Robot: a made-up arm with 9 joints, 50 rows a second.
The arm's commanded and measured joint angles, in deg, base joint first. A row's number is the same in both.
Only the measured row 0 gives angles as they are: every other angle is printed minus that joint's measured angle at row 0.
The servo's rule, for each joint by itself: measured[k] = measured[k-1] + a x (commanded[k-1-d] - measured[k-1]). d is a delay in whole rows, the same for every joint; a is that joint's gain. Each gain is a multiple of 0.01, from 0.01 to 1. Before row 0 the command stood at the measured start. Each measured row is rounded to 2 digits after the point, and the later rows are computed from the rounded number. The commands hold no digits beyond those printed.
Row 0, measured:
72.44, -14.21, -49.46, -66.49, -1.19, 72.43, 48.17, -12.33, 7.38
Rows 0 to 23, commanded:
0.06, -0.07, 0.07, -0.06, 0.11, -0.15, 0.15, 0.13, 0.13
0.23, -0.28, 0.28, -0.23, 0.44, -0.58, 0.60, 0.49, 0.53
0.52, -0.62, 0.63, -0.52, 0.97, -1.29, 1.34, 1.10, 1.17
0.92, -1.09, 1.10, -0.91, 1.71, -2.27, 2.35, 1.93, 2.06
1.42, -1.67, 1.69, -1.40, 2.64, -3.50, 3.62, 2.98, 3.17
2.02, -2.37, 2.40, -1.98, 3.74, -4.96, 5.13, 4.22, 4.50
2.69, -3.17, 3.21, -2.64, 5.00, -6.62, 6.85, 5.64, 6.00
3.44, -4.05, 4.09, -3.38, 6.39, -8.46, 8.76, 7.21, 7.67
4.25, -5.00, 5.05, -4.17, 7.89, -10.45, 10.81, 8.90, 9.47
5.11, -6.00, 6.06, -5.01, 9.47, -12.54, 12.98, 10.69, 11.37
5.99, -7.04, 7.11, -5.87, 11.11, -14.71, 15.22, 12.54, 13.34
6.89, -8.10, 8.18, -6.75, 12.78, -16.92, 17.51, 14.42, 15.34
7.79, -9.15, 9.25, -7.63, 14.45, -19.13, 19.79, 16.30, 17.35
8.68, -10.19, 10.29, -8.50, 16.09, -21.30, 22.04, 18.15, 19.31
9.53, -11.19, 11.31, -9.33, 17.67, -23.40, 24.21, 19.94, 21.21
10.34, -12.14, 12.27, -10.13, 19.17, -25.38, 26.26, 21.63, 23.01
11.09, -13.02, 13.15, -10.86, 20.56, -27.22, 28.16, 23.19, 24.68
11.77, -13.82, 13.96, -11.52, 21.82, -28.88, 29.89, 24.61, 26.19
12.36, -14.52, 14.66, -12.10, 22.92, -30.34, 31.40, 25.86, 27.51
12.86, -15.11, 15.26, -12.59, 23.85, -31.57, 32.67, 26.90, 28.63
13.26, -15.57, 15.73, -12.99, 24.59, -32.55, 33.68, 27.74, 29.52
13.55, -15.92, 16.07, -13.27, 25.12, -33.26, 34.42, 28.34, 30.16
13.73, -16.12, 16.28, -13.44, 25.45, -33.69, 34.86, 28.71, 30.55
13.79, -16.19, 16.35, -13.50, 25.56, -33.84, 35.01, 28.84, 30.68
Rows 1 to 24, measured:
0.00, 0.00, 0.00, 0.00, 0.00, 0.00, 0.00, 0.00, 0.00
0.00, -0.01, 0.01, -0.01, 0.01, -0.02, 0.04, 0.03, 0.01
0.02, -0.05, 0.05, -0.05, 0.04, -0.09, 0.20, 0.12, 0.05
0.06, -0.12, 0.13, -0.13, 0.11, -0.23, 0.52, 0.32, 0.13
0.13, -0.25, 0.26, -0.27, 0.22, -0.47, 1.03, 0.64, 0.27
0.23, -0.43, 0.45, -0.47, 0.39, -0.83, 1.76, 1.11, 0.47
0.37, -0.68, 0.70, -0.74, 0.62, -1.33, 2.70, 1.73, 0.75
0.56, -1.00, 1.03, -1.08, 0.93, -1.96, 3.86, 2.51, 1.12
0.79, -1.40, 1.43, -1.49, 1.31, -2.74, 5.23, 3.45, 1.58
1.07, -1.87, 1.90, -1.97, 1.77, -3.67, 6.79, 4.54, 2.13
1.39, -2.41, 2.44, -2.52, 2.31, -4.73, 8.52, 5.77, 2.78
1.76, -3.01, 3.05, -3.12, 2.93, -5.93, 10.40, 7.12, 3.52
2.17, -3.67, 3.72, -3.77, 3.62, -7.25, 12.39, 8.58, 4.35
2.62, -4.38, 4.44, -4.46, 4.38, -8.68, 14.46, 10.12, 5.26
3.10, -5.14, 5.20, -5.19, 5.20, -10.19, 16.58, 11.73, 6.24
3.61, -5.93, 5.99, -5.94, 6.07, -11.78, 18.72, 13.37, 7.29
4.15, -6.74, 6.81, -6.69, 6.99, -13.41, 20.83, 15.02, 8.39
4.71, -7.56, 7.63, -7.44, 7.94, -15.07, 22.88, 16.65, 9.53
5.27, -8.37, 8.45, -8.17, 8.91, -16.73, 24.84, 18.24, 10.70
5.84, -9.17, 9.26, -8.88, 9.89, -18.36, 26.68, 19.76, 11.88
6.40, -9.94, 10.04, -9.55, 10.87, -19.95, 28.36, 21.19, 13.05
6.95, -10.67, 10.78, -10.17, 11.83, -21.46, 29.85, 22.50, 14.20
7.48, -11.35, 11.47, -10.73, 12.76, -22.88, 31.13, 23.67, 15.32
7.98, -11.97, 12.10, -11.22, 13.65, -24.18, 32.17, 24.68, 16.39
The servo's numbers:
d 1
a 0.08 0.13 0.13 0.18 0.07 0.12 0.28 0.20 0.07

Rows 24 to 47, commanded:
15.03, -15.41, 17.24, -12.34, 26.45, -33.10, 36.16, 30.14, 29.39
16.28, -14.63, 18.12, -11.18, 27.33, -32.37, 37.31, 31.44, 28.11
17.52, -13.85, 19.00, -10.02, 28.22, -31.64, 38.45, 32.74, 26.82
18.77, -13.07, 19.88, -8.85, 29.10, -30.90, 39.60, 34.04, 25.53
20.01, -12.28, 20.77, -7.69, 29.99, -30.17, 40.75, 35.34, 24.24
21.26, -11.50, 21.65, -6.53, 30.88, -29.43, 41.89, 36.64, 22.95
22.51, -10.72, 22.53, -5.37, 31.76, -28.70, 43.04, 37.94, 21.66
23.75, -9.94, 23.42, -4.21, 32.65, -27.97, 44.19, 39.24, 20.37
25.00, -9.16, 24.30, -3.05, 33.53, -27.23, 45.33, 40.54, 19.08
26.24, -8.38, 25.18, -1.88, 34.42, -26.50, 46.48, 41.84, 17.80
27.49, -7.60, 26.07, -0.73, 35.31, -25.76, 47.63, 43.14, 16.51
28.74, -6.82, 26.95, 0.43, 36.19, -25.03, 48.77, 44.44, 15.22
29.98, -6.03, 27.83, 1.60, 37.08, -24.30, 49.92, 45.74, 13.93
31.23, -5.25, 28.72, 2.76, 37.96, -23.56, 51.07, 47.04, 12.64
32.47, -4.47, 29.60, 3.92, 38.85, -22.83, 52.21, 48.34, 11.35
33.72, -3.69, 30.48, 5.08, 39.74, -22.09, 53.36, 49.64, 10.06
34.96, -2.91, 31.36, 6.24, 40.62, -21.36, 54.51, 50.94, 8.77
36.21, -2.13, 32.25, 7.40, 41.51, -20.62, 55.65, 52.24, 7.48
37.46, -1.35, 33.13, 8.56, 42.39, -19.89, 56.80, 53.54, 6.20
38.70, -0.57, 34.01, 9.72, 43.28, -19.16, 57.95, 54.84, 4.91
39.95, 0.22, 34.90, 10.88, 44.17, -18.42, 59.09, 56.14, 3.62
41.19, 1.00, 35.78, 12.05, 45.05, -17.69, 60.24, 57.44, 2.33
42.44, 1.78, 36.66, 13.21, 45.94, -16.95, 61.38, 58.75, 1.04
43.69, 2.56, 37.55, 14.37, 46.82, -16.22, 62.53, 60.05, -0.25
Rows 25 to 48, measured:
8.44, -12.52, 12.65, -11.63, 14.48, -25.34, 32.97, 25.51, 17.39
8.97, -12.90, 13.25, -11.76, 15.32, -26.27, 33.86, 26.44, 18.23
9.55, -13.12, 13.88, -11.66, 16.16, -27.00, 34.83, 27.44, 18.92
10.19, -13.21, 14.55, -11.36, 17.00, -27.56, 35.84, 28.50, 19.47
10.88, -13.19, 15.24, -10.91, 17.85, -27.96, 36.89, 29.61, 19.89
11.61, -13.07, 15.96, -10.33, 18.70, -28.23, 37.97, 30.76, 20.19
12.38, -12.87, 16.70, -9.65, 19.55, -28.37, 39.07, 31.94, 20.38
13.19, -12.59, 17.46, -8.88, 20.40, -28.41, 40.18, 33.14, 20.47
14.03, -12.25, 18.23, -8.04, 21.26, -28.36, 41.30, 34.36, 20.46
14.91, -11.85, 19.02, -7.14, 22.12, -28.22, 42.43, 35.60, 20.36
15.82, -11.40, 19.82, -6.19, 22.98, -28.01, 43.56, 36.85, 20.18
16.75, -10.91, 20.63, -5.21, 23.84, -27.74, 44.70, 38.11, 19.92
17.71, -10.38, 21.45, -4.19, 24.70, -27.41, 45.84, 39.38, 19.59
18.69, -9.81, 22.28, -3.15, 25.57, -27.04, 46.98, 40.65, 19.19
19.69, -9.22, 23.12, -2.09, 26.44, -26.62, 48.13, 41.93, 18.73
20.71, -8.60, 23.96, -1.01, 27.31, -26.17, 49.27, 43.21, 18.21
21.75, -7.96, 24.81, 0.09, 28.18, -25.68, 50.42, 44.50, 17.64
22.81, -7.30, 25.66, 1.20, 29.05, -25.16, 51.57, 45.79, 17.02
23.88, -6.63, 26.52, 2.32, 29.92, -24.62, 52.71, 47.08, 16.35
24.97, -5.94, 27.38, 3.44, 30.79, -24.05, 53.86, 48.37, 15.64
26.07, -5.24, 28.24, 4.57, 31.66, -23.46, 55.01, 49.66, 14.89
27.18, -4.53, 29.11, 5.71, 32.54, -22.86, 56.15, 50.96, 14.10
28.30, -3.81, 29.98, 6.85, 33.42, -22.24, 57.30, 52.26, 13.28
29.43, -3.08, 30.85, 7.99, 34.30, -21.61, 58.44, 53.56, 12.42

